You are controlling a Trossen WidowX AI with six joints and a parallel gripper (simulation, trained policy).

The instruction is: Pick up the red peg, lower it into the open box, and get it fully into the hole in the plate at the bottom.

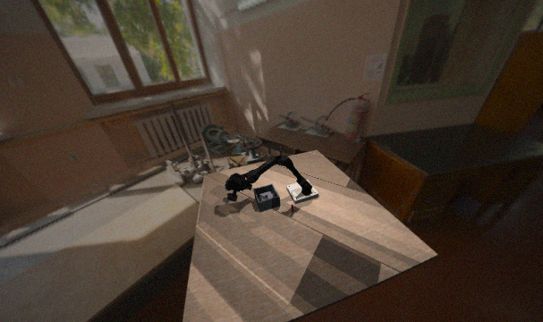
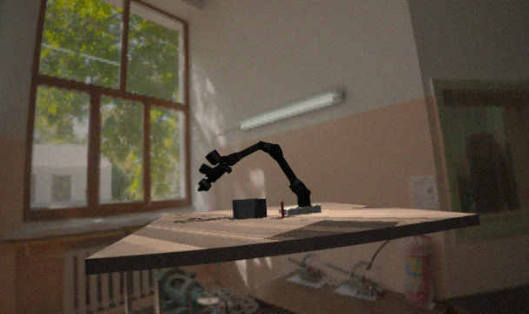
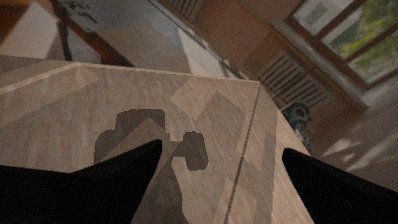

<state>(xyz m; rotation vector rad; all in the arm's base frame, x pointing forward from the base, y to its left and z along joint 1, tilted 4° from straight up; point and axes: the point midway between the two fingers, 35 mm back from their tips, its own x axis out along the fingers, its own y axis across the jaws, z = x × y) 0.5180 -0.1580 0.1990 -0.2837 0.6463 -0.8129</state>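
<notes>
My gripper tip is now 36 cm past the red peg, 28 cm to the right of it and 14 cm above it. The rest, counted from my gripper tip: dark box (24 cm behind, 9 cm to the left, 16 cm below); then light grey plate (24 cm behind, 9 cm to the left, 14 cm below).
</notes>
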